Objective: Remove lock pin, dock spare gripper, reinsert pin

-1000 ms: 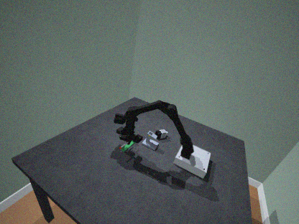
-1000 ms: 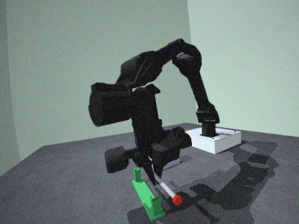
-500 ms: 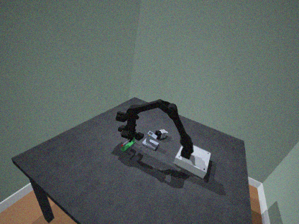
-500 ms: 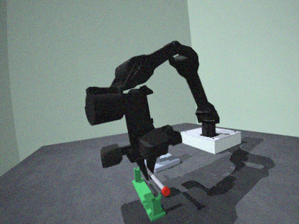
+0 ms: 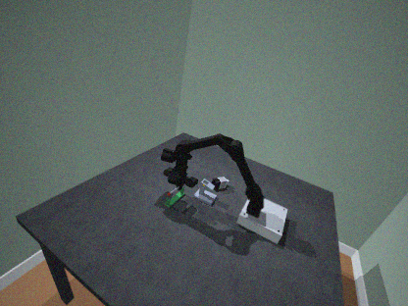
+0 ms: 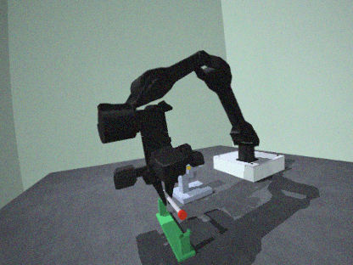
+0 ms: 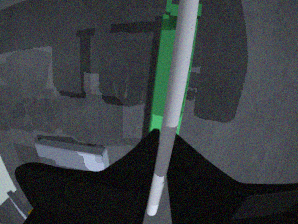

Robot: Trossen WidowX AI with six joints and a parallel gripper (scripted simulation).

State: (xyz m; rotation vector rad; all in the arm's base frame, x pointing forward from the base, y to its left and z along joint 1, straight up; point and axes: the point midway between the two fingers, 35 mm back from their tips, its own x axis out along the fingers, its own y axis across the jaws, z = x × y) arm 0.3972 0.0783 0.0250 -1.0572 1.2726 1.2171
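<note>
The pin rest is 3 cm below my gripper tip and 2 cm to the left of it. Round my gripper tip: spare gripper 24 cm to the right, 16 cm behind, 2 cm below; then grey mount 12 cm behind, 9 cm to the right.
</note>
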